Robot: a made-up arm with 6 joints.
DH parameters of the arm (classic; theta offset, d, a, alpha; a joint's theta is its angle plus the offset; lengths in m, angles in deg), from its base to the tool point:
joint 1: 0 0.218 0 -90
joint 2: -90 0 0.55 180
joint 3: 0 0 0 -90
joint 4: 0 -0.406 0 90
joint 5: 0 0.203 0 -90
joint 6: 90 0 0 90
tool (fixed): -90 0 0 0
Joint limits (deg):
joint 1: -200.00..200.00
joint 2: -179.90..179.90
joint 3: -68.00..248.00
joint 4: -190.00..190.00
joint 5: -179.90..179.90
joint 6: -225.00..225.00
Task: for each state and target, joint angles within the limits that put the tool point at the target. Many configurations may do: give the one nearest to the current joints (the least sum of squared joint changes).
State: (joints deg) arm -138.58 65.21 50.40 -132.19 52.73 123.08
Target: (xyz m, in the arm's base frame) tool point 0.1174 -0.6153 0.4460
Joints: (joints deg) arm -91.95 28.47 12.35 -132.92 52.73 123.08
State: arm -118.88 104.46 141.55 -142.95 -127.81 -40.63
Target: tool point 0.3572 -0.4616 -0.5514
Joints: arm -69.45 154.15 128.11 -148.16 -127.81 -40.63
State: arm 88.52 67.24 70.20 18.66 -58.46 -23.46
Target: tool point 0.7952 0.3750 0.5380
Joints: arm 38.50 54.73 51.60 6.97 -58.46 -23.46
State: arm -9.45 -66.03 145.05 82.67 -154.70 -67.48
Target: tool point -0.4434 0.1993 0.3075
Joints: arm -24.53 -28.38 185.39 89.21 -154.70 -67.48
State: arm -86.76 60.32 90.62 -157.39 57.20 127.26
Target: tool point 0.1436 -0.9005 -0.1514
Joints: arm -91.07 107.84 96.64 -142.21 57.20 127.26
